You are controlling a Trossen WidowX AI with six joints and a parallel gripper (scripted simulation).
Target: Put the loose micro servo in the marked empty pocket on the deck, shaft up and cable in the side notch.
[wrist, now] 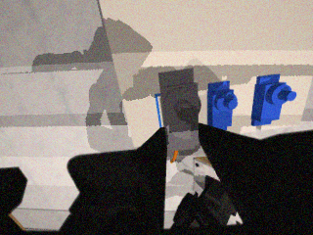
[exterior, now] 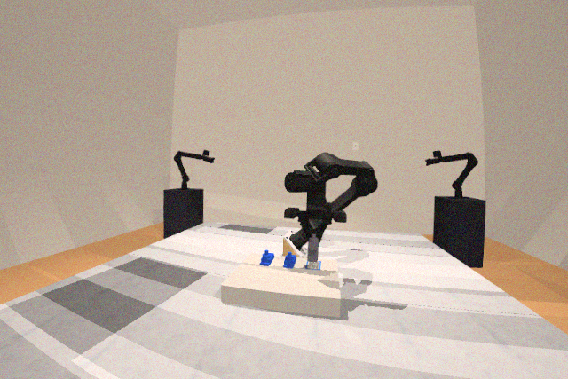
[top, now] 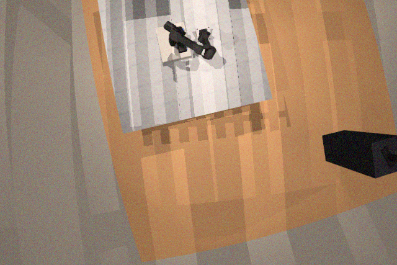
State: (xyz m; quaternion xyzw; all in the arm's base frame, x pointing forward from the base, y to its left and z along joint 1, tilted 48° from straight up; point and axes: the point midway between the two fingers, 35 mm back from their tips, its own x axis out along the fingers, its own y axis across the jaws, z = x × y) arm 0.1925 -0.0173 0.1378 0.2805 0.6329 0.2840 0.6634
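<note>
Now: the cream deck 100 mm ahead of my gripper tip, 70 mm to the right of it and 100 mm below it.
</note>
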